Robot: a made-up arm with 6 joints. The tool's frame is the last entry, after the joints. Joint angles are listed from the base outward. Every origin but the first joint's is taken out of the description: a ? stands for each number. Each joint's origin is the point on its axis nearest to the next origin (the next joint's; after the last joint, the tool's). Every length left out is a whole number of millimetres.
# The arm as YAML. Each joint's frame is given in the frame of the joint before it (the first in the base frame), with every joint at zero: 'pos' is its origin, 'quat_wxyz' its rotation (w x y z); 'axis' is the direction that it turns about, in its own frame. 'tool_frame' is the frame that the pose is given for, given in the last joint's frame.
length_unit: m
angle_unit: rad
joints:
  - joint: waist
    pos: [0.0, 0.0, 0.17]
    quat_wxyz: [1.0, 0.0, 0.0, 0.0]
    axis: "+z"
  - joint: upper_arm
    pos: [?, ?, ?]
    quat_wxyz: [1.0, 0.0, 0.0, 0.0]
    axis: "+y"
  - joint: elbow
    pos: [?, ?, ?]
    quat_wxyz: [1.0, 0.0, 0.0, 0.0]
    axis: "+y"
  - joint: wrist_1
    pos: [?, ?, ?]
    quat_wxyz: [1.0, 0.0, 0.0, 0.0]
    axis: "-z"
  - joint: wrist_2
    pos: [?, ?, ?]
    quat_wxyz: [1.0, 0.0, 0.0, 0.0]
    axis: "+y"
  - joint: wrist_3
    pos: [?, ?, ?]
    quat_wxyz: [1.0, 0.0, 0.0, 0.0]
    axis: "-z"
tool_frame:
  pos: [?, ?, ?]
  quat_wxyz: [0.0, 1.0, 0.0, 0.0]
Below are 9 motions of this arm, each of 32 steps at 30 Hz.
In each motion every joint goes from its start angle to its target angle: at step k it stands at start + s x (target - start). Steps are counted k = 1, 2, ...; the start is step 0. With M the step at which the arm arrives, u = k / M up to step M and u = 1 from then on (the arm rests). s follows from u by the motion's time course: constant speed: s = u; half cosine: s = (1 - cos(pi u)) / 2; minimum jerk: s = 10 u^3 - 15 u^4 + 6 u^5.
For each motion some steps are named. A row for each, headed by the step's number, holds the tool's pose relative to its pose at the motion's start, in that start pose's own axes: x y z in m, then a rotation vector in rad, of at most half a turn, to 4 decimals.
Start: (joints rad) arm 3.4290 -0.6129 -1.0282 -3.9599 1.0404 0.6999
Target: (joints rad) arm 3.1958 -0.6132 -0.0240 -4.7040 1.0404 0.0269
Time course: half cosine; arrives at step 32
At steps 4, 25, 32:
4: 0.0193 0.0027 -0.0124 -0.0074 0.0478 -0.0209
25: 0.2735 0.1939 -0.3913 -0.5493 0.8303 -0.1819
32: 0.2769 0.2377 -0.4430 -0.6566 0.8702 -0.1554

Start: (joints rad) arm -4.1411 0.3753 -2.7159 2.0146 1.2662 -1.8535
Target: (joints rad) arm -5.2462 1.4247 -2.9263 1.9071 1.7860 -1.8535
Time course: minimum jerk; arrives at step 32
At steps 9, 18, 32:
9: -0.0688 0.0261 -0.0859 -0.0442 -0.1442 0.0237
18: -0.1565 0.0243 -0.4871 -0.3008 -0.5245 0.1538
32: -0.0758 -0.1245 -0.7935 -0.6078 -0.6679 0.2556

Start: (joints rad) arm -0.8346 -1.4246 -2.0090 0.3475 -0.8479 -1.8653
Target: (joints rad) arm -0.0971 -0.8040 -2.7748 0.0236 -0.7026 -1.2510
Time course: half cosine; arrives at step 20
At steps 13, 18, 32:
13: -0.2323 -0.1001 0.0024 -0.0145 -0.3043 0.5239
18: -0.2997 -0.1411 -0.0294 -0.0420 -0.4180 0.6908
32: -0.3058 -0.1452 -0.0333 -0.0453 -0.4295 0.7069

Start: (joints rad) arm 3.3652 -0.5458 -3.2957 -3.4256 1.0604 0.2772
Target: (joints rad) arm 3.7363 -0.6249 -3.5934 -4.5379 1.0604 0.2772
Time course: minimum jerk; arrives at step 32
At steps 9, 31, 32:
9: -0.0227 -0.0193 0.0146 -0.0838 -0.0146 -0.1009
31: -0.1617 -0.1675 0.0355 -0.4997 0.1070 -0.8406
32: -0.1617 -0.1675 0.0355 -0.4998 0.1071 -0.8409

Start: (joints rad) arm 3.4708 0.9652 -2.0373 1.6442 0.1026 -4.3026
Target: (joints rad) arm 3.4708 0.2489 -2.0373 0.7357 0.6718 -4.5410
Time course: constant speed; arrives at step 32
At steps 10, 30, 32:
10: -0.1277 0.1087 -0.0532 -0.2106 -0.0967 -0.3947
30: -0.2803 0.2869 -0.2558 -0.3327 -0.2288 -1.2184
32: -0.2884 0.2993 -0.2797 -0.3210 -0.2339 -1.2978

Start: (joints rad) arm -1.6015 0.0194 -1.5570 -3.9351 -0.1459 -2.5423
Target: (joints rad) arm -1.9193 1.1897 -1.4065 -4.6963 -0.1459 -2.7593
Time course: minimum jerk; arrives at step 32
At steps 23, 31, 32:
23: -0.5630 0.0549 -0.0607 0.4032 -1.0437 -0.7135
31: -0.6385 0.0457 -0.1197 0.5685 -1.1689 -0.7689
32: -0.6387 0.0457 -0.1198 0.5689 -1.1692 -0.7690

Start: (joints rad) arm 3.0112 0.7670 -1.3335 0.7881 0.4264 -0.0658
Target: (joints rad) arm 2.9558 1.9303 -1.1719 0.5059 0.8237 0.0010
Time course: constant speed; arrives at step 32
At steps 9, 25, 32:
9: -0.1365 0.1473 0.1307 -0.2371 -0.3942 0.0816
25: -0.4712 0.3852 0.1523 -0.6021 -1.1298 0.2789
32: -0.6185 0.4513 0.0775 -0.7378 -1.4630 0.3842

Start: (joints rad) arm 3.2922 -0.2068 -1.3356 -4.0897 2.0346 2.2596
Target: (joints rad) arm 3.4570 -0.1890 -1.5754 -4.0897 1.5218 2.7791
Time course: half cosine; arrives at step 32
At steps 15, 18, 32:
15: -0.0299 -0.0097 0.0285 0.0863 -0.0734 0.1978
18: -0.0392 -0.0112 0.0375 0.1082 -0.1038 0.2609
32: -0.0631 -0.0107 0.0613 0.1498 -0.2021 0.4319

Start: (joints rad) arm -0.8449 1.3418 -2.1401 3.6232 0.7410 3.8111
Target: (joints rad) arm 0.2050 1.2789 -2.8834 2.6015 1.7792 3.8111
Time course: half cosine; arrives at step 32
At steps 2, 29, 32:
2: -0.0030 -0.0080 0.0011 0.0231 -0.0010 -0.0056
29: -0.1042 -0.6762 -0.6158 2.2782 0.1586 0.6532
32: -0.0962 -0.6782 -0.6368 2.3166 0.1710 0.6942

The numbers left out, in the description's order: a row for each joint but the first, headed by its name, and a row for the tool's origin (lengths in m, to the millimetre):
upper_arm: 0.0 0.0 0.0
elbow: 0.037 0.0 0.195
wrist_1: 0.083 0.0 -0.367
wrist_2: 0.0 0.0 0.0
wrist_3: 0.117 0.0 -0.149
tool: 0.0 0.0 0.0

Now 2 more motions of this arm.
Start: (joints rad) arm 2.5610 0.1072 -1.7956 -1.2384 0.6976 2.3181
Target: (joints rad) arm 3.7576 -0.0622 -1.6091 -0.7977 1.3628 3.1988
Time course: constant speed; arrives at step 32
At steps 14, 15, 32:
14: -0.1621 -0.0255 -0.2052 -0.1605 -0.3450 0.3787
15: -0.1705 -0.0244 -0.2223 -0.1787 -0.3674 0.3981
32: -0.2264 0.0524 -0.5305 -0.5514 -0.6456 0.5523

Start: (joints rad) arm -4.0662 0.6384 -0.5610 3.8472 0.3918 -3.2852
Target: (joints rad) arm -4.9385 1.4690 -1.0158 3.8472 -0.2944 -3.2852
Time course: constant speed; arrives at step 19
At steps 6, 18, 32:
6: -0.0446 0.0250 0.0068 -0.0744 -0.3436 0.2498
18: -0.1120 0.0026 -0.0214 0.0293 -1.0106 0.8294
32: -0.1142 -0.0026 -0.0251 0.0544 -1.0624 0.8802

